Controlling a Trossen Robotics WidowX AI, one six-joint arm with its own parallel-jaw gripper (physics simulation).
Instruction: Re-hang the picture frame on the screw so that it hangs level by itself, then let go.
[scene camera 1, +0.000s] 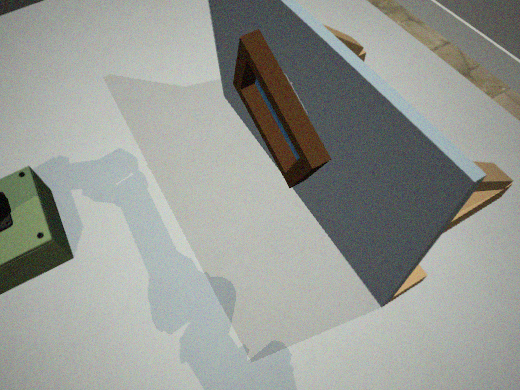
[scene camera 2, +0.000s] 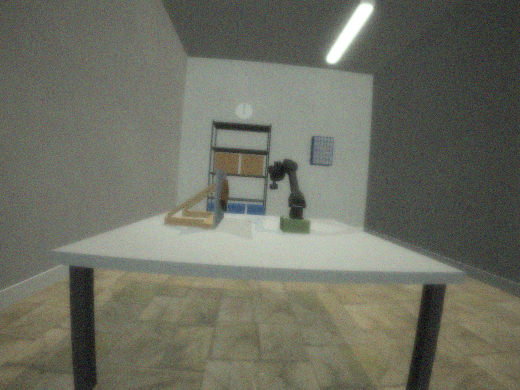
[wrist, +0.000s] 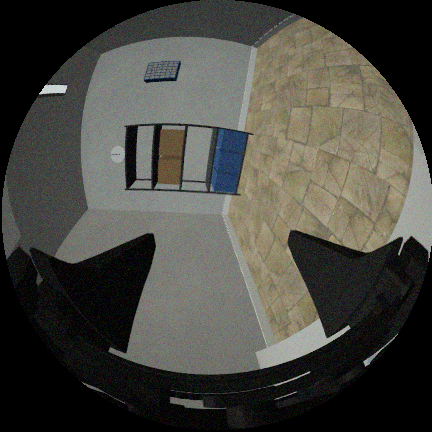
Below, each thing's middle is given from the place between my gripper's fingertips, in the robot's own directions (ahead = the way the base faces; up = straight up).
The brown picture frame (scene camera 1: 280, 117) lies 550 mm to the left of my hand, 320 mm ahead of it and 140 mm below it. The rest, counted from my hand: wooden stand (scene camera 1: 480, 199) (540 mm to the left, 480 mm ahead, 180 mm below); then grey wall panel (scene camera 1: 394, 183) (550 mm to the left, 340 mm ahead, 140 mm below).
